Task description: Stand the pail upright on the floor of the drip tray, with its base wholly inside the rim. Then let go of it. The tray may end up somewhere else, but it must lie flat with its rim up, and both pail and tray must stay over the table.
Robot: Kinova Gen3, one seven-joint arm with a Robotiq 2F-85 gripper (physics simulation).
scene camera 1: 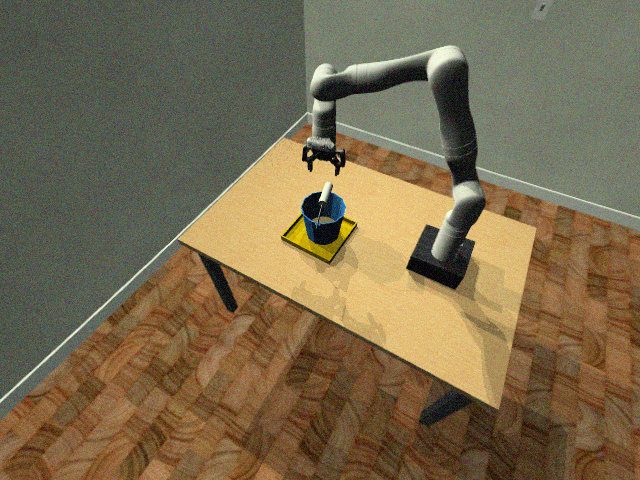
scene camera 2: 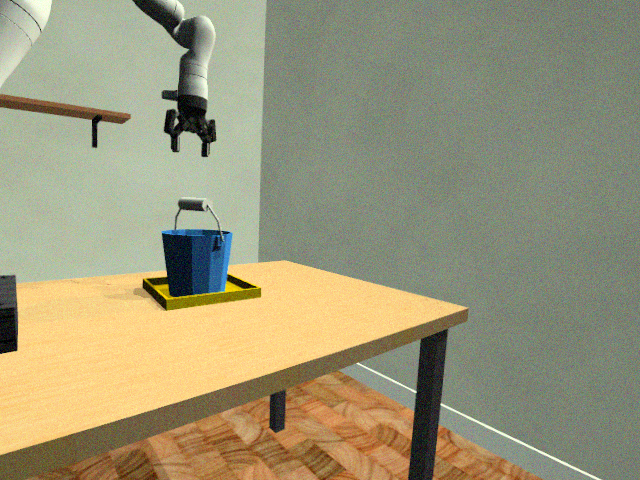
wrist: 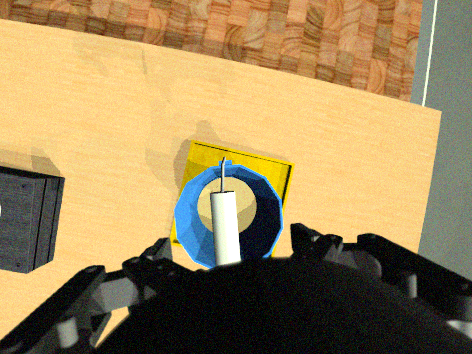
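Seen in the pictures: gripper, fingertip midpoint: (scene camera 1: 323, 172) (scene camera 2: 190, 154) (wrist: 232, 243); arm's base, origin of the base link: (scene camera 1: 443, 253).
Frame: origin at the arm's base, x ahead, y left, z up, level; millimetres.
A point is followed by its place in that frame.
The blue pail (scene camera 1: 323, 229) {x 480, y 63, z 42 mm} (scene camera 2: 196, 263) {x 459, y -89, z 10 mm} (wrist: 192, 220) {x 432, y -41, z -15 mm} stands upright on the floor of the yellow drip tray (scene camera 1: 297, 240) {x 599, y 59, z -86 mm} (scene camera 2: 217, 298) {x 489, y -135, z -76 mm} (wrist: 250, 157) {x 567, y 92, z -85 mm}, its base inside the rim as far as it shows. The tray lies flat on the table with its rim up. The pail's white handle grip (scene camera 1: 325, 192) {x 498, y -15, z 171 mm} (scene camera 2: 192, 204) {x 482, y -34, z 154 mm} (wrist: 226, 227) {x 499, y -12, z 171 mm} stands up above the pail on its wire bail. My gripper (scene camera 1: 324, 171) {x 501, y 6, z 286 mm} (scene camera 2: 190, 152) {x 501, y 6, z 286 mm} is open and empty, well above the grip and apart from it. In the wrist view the gripper's body hides the near part of the tray.
The wooden table (scene camera 1: 413, 330) {x 55, y 314, z -89 mm} (scene camera 2: 310, 320) {x 558, y -381, z -89 mm} (wrist: 100, 100) {x 210, y 238, z -89 mm} carries the robot's black base block (scene camera 1: 439, 260) {x 14, y 44, z 5 mm} (scene camera 2: 7, 315) {x 70, y -143, z -27 mm} (wrist: 30, 220) {x 103, y -29, z -6 mm}, well to one side of the tray. A brown wall shelf (scene camera 2: 62, 108) is on the wall in scene camera 2. The tray is inside the table's edges.
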